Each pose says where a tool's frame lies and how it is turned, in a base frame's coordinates. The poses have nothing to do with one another.
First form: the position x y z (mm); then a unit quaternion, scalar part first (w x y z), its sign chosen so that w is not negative.
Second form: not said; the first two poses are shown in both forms.
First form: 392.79 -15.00 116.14 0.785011 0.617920 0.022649 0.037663
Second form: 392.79 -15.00 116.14 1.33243 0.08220 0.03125
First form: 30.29 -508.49 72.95 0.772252 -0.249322 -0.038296 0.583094
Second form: 30.29 -508.49 72.95 -0.37190 -0.35747 1.22551
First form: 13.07 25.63 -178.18 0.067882 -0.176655 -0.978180 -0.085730
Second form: 13.07 25.63 -178.18 -2.94766 -0.10269 -2.77426
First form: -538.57 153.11 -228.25 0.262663 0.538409 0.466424 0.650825
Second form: -538.57 153.11 -228.25 -1.61662 1.24019 -2.62492
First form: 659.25 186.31 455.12 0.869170 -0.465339 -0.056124 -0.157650
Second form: 659.25 186.31 455.12 -0.97484 0.04918 -0.33279
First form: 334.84 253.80 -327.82 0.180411 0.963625 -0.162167 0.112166
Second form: 334.84 253.80 -327.82 2.74211 0.15832 0.36557
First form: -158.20 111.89 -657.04 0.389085 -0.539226 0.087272 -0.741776
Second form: -158.20 111.89 -657.04 -0.62371 1.05092 -1.80585
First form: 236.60 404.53 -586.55 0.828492 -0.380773 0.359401 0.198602
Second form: 236.60 404.53 -586.55 -1.04237 0.46037 0.73803
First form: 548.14 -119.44 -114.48 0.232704 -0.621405 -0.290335 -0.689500
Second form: 548.14 -119.44 -114.48 -1.48527 0.80639 -1.74419
